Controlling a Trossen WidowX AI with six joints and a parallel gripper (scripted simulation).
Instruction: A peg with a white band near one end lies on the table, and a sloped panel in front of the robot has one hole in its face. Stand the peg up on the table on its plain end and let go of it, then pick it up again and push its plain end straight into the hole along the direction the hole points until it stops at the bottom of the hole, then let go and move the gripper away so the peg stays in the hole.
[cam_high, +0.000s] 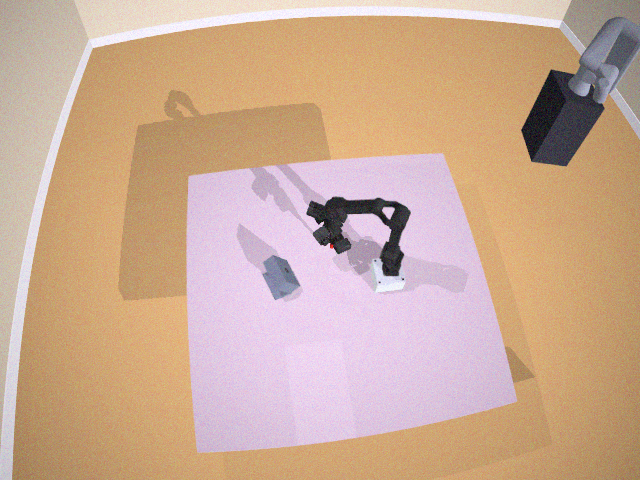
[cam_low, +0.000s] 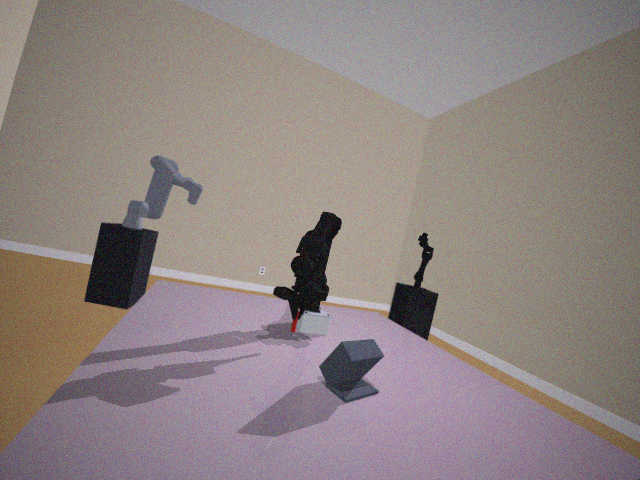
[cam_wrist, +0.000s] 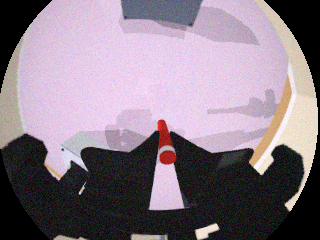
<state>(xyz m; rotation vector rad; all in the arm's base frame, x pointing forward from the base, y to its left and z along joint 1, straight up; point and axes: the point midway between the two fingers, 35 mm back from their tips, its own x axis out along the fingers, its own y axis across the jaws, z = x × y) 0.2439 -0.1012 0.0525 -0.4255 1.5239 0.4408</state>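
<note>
The sloped panel is 19 cm ahead of my gripper tip, 14 cm to the left of it and 3 cm below it. From my gripper tip the other things lie so: red peg: 2 cm above.
</note>
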